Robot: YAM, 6 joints.
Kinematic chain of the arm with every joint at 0, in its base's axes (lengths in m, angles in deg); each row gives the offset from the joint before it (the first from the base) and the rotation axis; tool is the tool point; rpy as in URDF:
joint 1: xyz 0 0 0.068 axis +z
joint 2: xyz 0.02 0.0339 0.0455 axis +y
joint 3: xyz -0.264 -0.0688 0 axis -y
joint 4: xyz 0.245 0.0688 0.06 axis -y
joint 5: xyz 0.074 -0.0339 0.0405 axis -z
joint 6: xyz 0.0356 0 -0.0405 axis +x
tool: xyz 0 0 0 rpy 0 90 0
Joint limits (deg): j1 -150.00..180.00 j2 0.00..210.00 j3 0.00..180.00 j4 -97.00..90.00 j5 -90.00..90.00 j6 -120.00..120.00
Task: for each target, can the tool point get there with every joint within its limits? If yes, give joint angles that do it. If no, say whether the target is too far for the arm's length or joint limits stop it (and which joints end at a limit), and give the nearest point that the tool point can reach.
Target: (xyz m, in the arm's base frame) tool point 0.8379 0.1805 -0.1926
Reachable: no: too far | nearest point 0.5941 0.1280 -0.1014 | short by 0.265 m
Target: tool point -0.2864 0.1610 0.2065
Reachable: yes | joints 148.96 90.65 38.66 44.06 -15.89 43.37
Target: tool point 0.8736 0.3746 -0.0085
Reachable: no: too far | nearest point 0.5887 0.2524 0.0321 | short by 0.313 m
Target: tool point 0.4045 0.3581 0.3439
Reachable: yes | joints 44.88 133.48 130.47 -2.23 62.82 -17.39
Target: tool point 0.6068 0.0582 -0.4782
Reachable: no: too far | nearest point 0.4699 0.0451 -0.3031 | short by 0.223 m
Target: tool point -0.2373 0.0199 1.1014
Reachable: no: too far | nearest point -0.1544 0.0129 0.7246 | short by 0.386 m
